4 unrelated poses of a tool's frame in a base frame.
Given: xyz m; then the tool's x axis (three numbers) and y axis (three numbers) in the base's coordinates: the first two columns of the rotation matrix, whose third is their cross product.
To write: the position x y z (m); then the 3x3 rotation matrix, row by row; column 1 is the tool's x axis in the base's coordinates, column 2 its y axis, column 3 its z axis. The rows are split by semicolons. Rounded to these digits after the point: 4 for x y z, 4 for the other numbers.
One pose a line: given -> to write
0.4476, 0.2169, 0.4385, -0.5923, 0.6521, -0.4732, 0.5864, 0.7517, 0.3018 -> 0.4476, 0.2169, 0.4385; -0.5923, 0.5864, 0.5525; 0.6521, 0.7517, -0.0987; -0.4732, 0.3018, -0.8276
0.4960, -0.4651, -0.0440, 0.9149, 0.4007, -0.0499, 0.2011, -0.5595, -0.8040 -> 0.4960, -0.4651, -0.0440; 0.9149, 0.2011, -0.3501; 0.4007, -0.5595, 0.7255; -0.0499, -0.8040, -0.5925
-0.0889, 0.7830, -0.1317, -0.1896, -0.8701, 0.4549, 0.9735, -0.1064, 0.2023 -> -0.0889, 0.7830, -0.1317; -0.1896, 0.9735, -0.1276; -0.8701, -0.1064, 0.4812; 0.4549, 0.2023, 0.8672
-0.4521, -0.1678, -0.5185, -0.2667, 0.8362, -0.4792, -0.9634, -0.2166, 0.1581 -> -0.4521, -0.1678, -0.5185; -0.2667, -0.9634, 0.0284; 0.8362, -0.2166, 0.5038; -0.4792, 0.1581, 0.8634
